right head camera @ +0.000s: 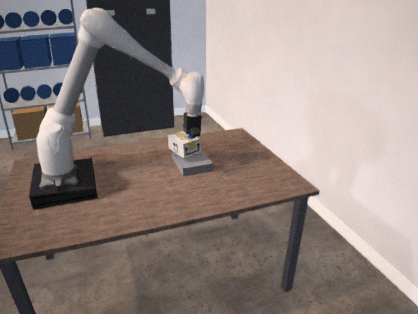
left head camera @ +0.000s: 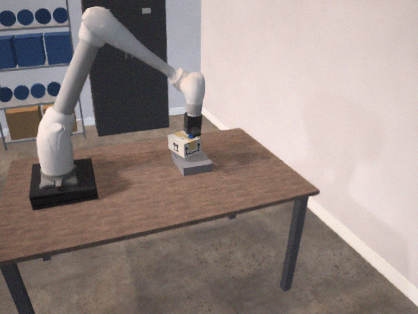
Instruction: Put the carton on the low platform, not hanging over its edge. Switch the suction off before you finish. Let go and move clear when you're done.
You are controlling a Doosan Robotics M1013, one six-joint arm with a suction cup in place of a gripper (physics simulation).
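Places are measured from the arm's base along level axes (x up, y back, z right), in centimetres.
Pixels of known places: end effector, tool point: (right head camera: pixel 191 139) (left head camera: pixel 191 139); arm's base, origin of the base link: (right head camera: pixel 59 177) (left head camera: pixel 59 177).
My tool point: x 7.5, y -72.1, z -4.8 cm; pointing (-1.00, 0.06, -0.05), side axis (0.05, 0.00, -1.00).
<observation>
Ahead of a thing's pixels: the offset from my tool point to its top centre. Level surfaces: height alone.
The carton {dx +1.2, dy +3.6, dz -2.2 cm} (left head camera: pixel 184 145) (right head camera: pixel 184 145), white with tan tape and black arrow marks, is upright over the rear part of the low grey platform {dx -10.3, dy +0.5, dz +1.5 cm} (left head camera: pixel 198 169) (right head camera: pixel 198 169). Its left end reaches a little past the platform's left side in both views. Whether its underside touches the platform or hangs slightly above it, I cannot tell. My suction gripper (left head camera: pixel 191 136) (right head camera: pixel 191 136) points down with its blue cup against the carton's top, toward the right side, and is shut on the carton. The carton hides the rear of the platform.
The platform stands on the brown wooden table {dx -15.1 cm} (left head camera: pixel 130 205) (right head camera: pixel 130 205), toward its far right edge. The robot's black base block (left head camera: pixel 65 197) (right head camera: pixel 65 196) is at the left. A shelf rack and a dark cabinet (left head camera: pixel 130 85) (right head camera: pixel 135 85) stand behind the table.
</observation>
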